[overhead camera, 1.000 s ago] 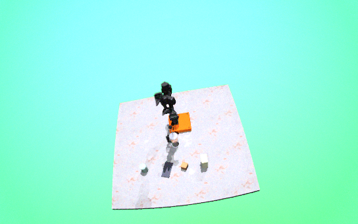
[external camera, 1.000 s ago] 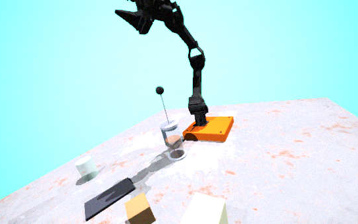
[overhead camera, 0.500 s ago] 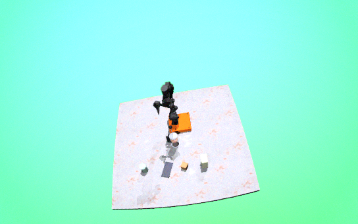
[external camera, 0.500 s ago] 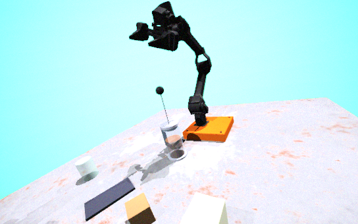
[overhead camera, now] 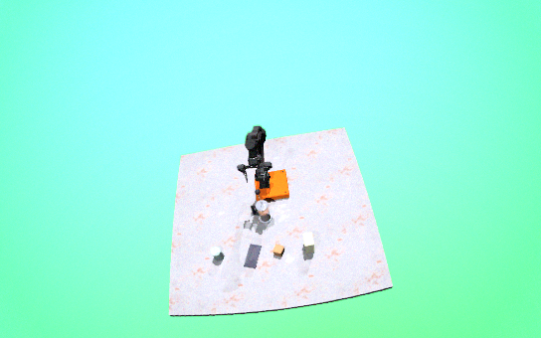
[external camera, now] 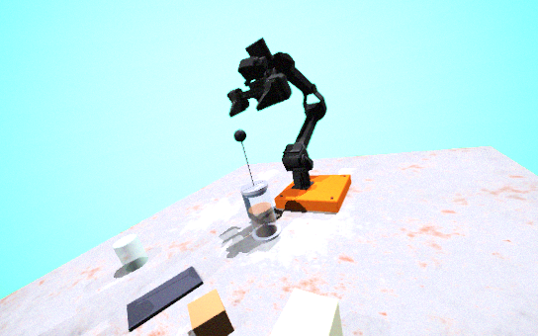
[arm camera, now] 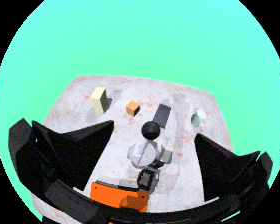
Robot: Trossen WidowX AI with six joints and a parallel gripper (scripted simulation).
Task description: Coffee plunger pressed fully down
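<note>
My gripper tip is now 3 cm short of the coffee press, 1 cm to the left of it and 19 cm above it. The rest, counted from my gripper tip: dark flat slab: 29 cm ahead, 8 cm to the right, 32 cm below; white block: 27 cm ahead, 25 cm to the left, 27 cm below.
</note>
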